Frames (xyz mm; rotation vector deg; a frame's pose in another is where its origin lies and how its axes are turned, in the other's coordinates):
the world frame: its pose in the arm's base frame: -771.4 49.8 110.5 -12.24 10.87 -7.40
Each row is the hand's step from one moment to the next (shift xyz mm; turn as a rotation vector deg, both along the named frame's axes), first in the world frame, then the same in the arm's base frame.
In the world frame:
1: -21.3 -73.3 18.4 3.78 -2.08 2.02
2: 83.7 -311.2 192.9 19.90 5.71 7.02
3: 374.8 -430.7 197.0 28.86 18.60 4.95
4: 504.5 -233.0 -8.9 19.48 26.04 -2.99
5: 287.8 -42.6 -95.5 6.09 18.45 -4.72
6: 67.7 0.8 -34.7 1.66 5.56 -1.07
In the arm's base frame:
1: -24.9 -64.3 37.6 3.86 -2.17 1.75
2: 86.9 -275.7 239.8 21.40 4.00 2.02
3: 358.4 -433.5 219.9 31.09 14.76 -4.38
4: 464.6 -301.8 -44.0 21.16 21.78 -12.03
5: 256.6 -102.5 -131.9 6.96 16.05 -9.68
6: 59.1 -16.1 -45.2 2.00 4.93 -2.55

